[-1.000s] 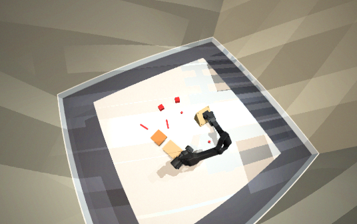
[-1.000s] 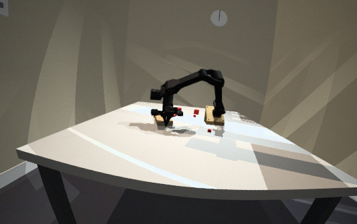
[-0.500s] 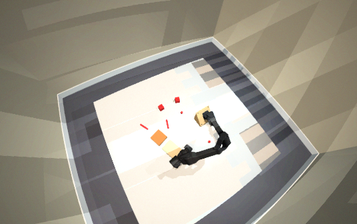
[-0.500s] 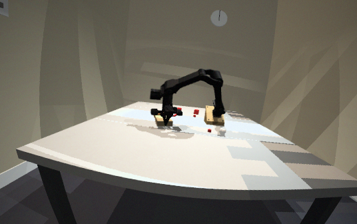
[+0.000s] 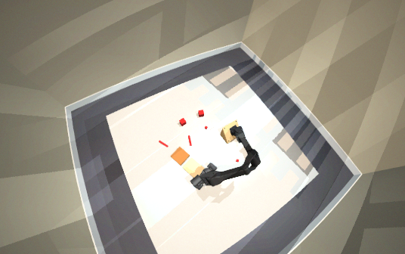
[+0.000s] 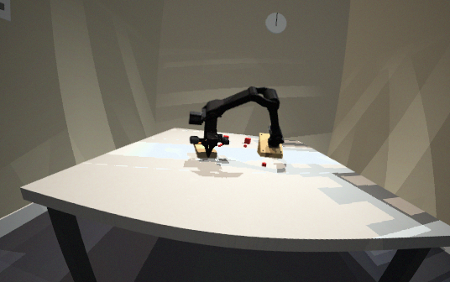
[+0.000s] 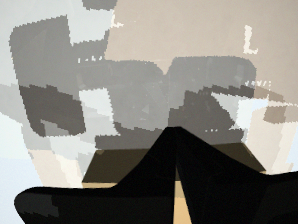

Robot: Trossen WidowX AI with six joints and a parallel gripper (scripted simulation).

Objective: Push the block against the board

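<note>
Now: the tan board 80 mm to the right of my gripper tip, 20 mm ahead of it and 10 mm above it. Also, from my gripper tip: orange square block: 220 mm to the right, 60 mm ahead, 10 mm above.
</note>
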